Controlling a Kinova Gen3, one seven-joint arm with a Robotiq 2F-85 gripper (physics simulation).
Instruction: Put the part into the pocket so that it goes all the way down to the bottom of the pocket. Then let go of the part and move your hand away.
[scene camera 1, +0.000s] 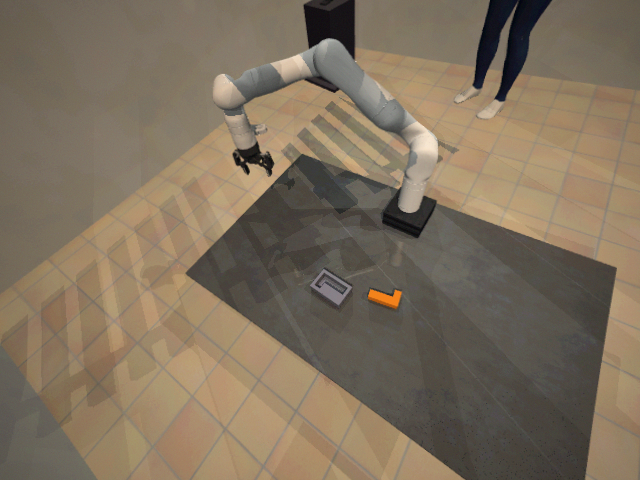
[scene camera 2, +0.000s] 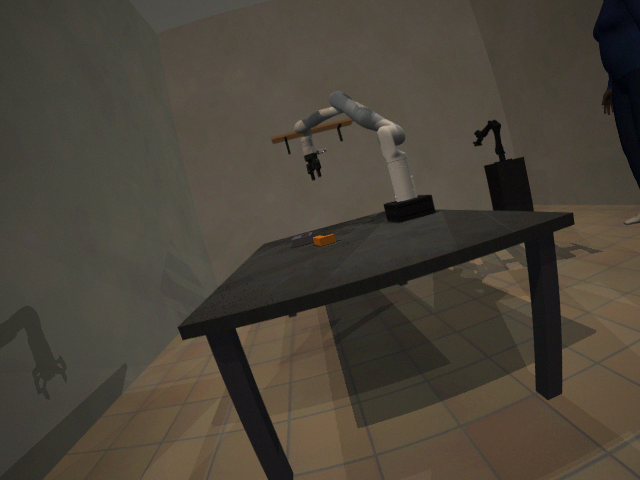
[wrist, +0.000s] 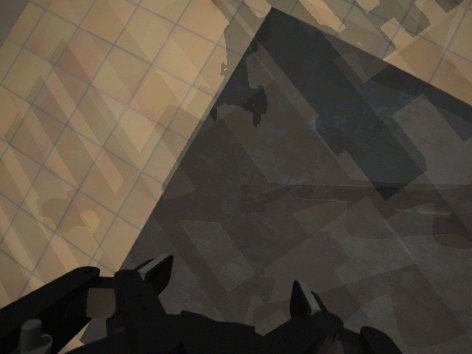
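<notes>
An orange L-shaped part lies flat on the dark table, outside the pocket. A grey block lies beside it, a little apart, to its left in scene camera 1. The block has an L-shaped pocket in its top, and the pocket shows empty in scene camera 1. My gripper is open and empty. It hangs high in the air, well away from the part and the block, towards the table's far left side in scene camera 1. The part and the block do not show in the wrist view.
The dark table carries the arm's black base at its back edge. A dark pedestal and a person stand beyond the table. A wooden shelf hangs on the wall.
</notes>
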